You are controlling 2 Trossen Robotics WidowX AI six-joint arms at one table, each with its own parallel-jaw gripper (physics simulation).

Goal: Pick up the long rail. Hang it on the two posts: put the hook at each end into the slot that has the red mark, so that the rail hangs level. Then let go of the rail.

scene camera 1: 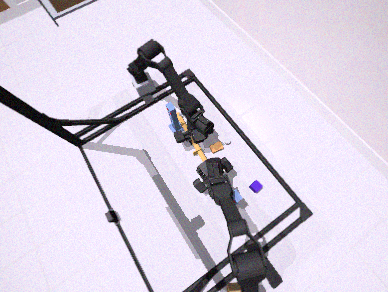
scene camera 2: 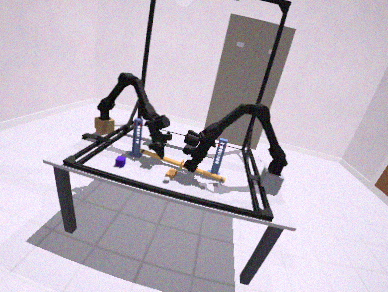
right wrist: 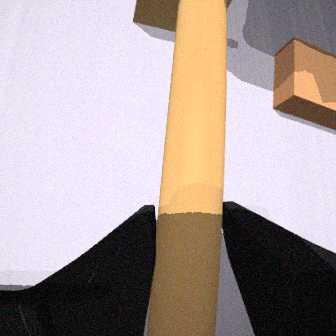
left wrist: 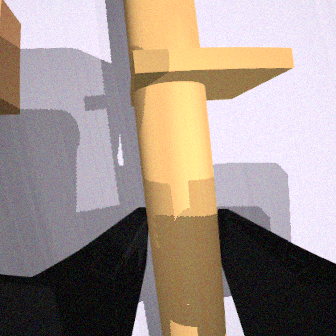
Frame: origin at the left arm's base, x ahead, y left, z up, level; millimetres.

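Seen in the pictures: left gripper, fingertip midpoint: (scene camera 1: 194, 143) (left wrist: 182, 218); right gripper, fingertip midpoint: (scene camera 2: 163, 158) (right wrist: 188, 213); left arm's base, origin of the base link: (scene camera 1: 140, 77) (scene camera 2: 274, 171); right arm's base, origin of the base link: (scene camera 2: 104, 118).
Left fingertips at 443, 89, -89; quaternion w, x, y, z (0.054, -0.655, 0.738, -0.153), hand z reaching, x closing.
Note:
Offsets run from my left fingertips to a thing's top centre, as dx, dy, dz.
The long orange-yellow rail {+51, -2, +35} (scene camera 1: 202, 155) (scene camera 2: 212, 175) (left wrist: 175, 135) (right wrist: 197, 110) lies low over the table, in front of the posts in scene camera 2, not on them. My left gripper (scene camera 1: 192, 136) (scene camera 2: 190, 164) (left wrist: 182, 218) is shut on the rail, with a finger against each side, near the block-like piece at its middle. My right gripper (scene camera 1: 213, 173) (scene camera 2: 159, 150) (right wrist: 188, 213) is shut on the rail on the other side of that piece. Two blue slotted posts stand behind: one post {-130, -40, +204} (scene camera 1: 171, 114) (scene camera 2: 219, 156), with a little red showing, and another post {+325, +10, +204} (scene camera 1: 237, 195) (scene camera 2: 137, 137). The hooks are too small to make out.
A small orange block {+72, +90, +9} (scene camera 1: 216, 147) (scene camera 2: 171, 173) (left wrist: 10, 65) (right wrist: 287, 75) lies near the rail's middle, with a tiny pale object {+72, +156, +9} (scene camera 1: 228, 143) (scene camera 2: 166, 179) beside it. A purple cube {+330, +150, +29} (scene camera 1: 256, 186) (scene camera 2: 120, 161) lies farther along. A black frame (scene camera 1: 250, 142) borders the table.

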